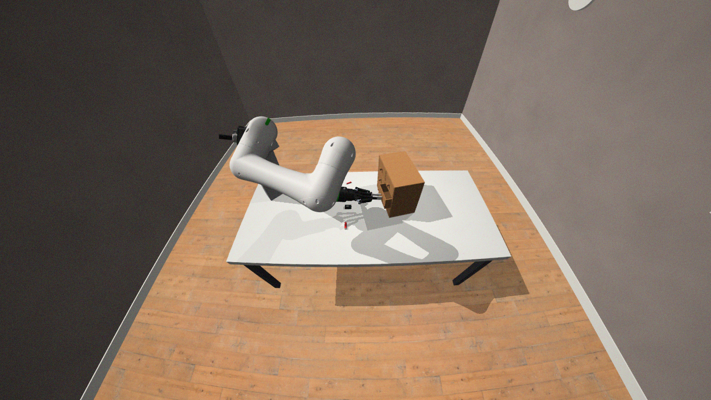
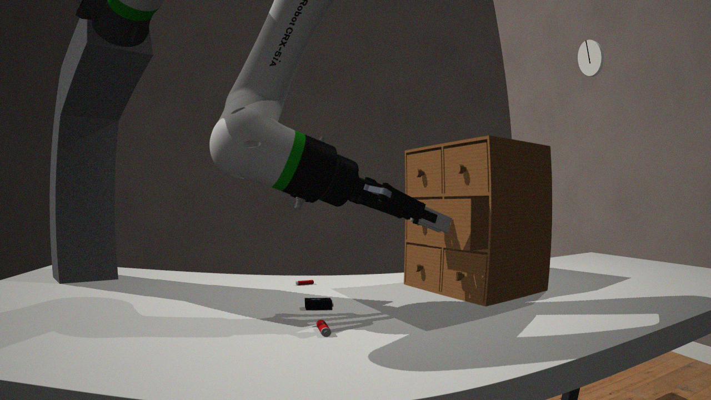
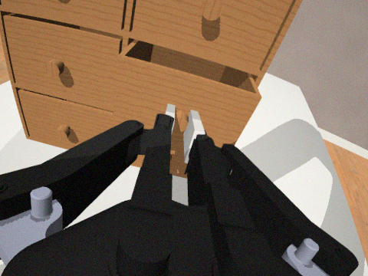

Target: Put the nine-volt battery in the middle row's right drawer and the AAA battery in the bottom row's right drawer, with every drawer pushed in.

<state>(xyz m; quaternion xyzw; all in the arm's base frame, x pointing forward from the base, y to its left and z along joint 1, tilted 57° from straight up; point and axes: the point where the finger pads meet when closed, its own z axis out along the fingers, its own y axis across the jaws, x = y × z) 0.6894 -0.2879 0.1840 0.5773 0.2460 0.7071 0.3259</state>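
Right now the black nine-volt battery is 15 cm behind my hand, 10 cm to the left of it and 15 cm below it. The rest, counted from my hand: red AAA battery: 7 cm behind, 33 cm to the left, 15 cm below.
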